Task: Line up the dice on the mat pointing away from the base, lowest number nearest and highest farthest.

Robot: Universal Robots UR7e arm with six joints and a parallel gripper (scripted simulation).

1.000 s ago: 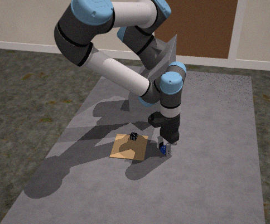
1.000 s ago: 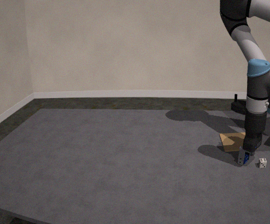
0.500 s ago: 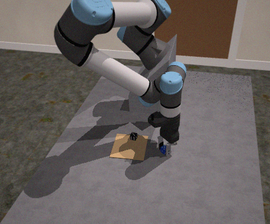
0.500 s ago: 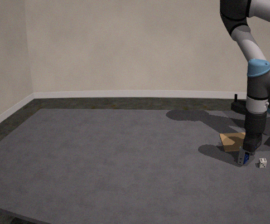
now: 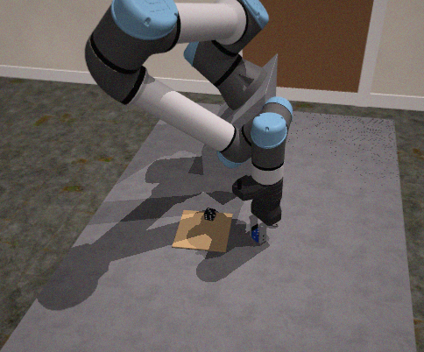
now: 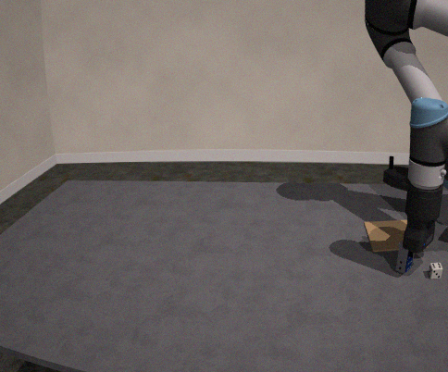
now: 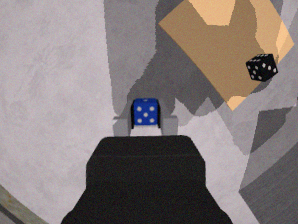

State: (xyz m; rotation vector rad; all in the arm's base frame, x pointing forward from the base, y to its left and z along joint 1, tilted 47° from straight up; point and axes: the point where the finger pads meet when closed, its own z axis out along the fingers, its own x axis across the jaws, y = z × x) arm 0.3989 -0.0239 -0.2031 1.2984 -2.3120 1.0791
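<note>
The blue die is 1 cm below my hand. Also, from my hand: white die (7 cm behind, 3 cm to the left, 1 cm below); then tan mat (1 cm ahead, 15 cm to the right, 2 cm below); then black die (3 cm behind, 15 cm to the right).
</note>
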